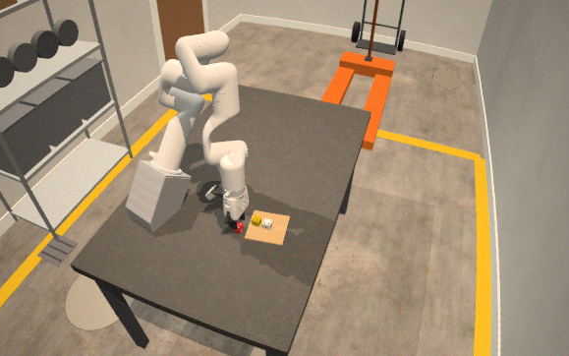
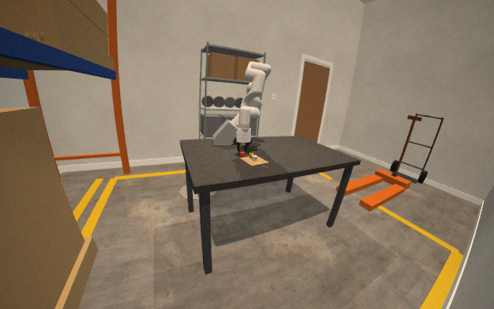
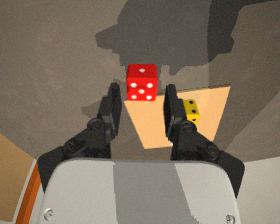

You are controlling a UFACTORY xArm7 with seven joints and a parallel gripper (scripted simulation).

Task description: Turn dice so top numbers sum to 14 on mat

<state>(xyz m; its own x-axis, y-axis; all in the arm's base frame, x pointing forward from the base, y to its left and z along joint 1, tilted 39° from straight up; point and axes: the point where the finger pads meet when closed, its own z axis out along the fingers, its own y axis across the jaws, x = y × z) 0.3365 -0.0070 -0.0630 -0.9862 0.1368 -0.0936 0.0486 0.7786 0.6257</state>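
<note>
Now: the red die 40 mm below my hand. Also, from my hand: mat 100 mm ahead, 50 mm to the left, 50 mm below; then yellow die 50 mm to the left, 50 mm ahead, 40 mm below; then white die 100 mm ahead, 50 mm to the left, 40 mm below.
</note>
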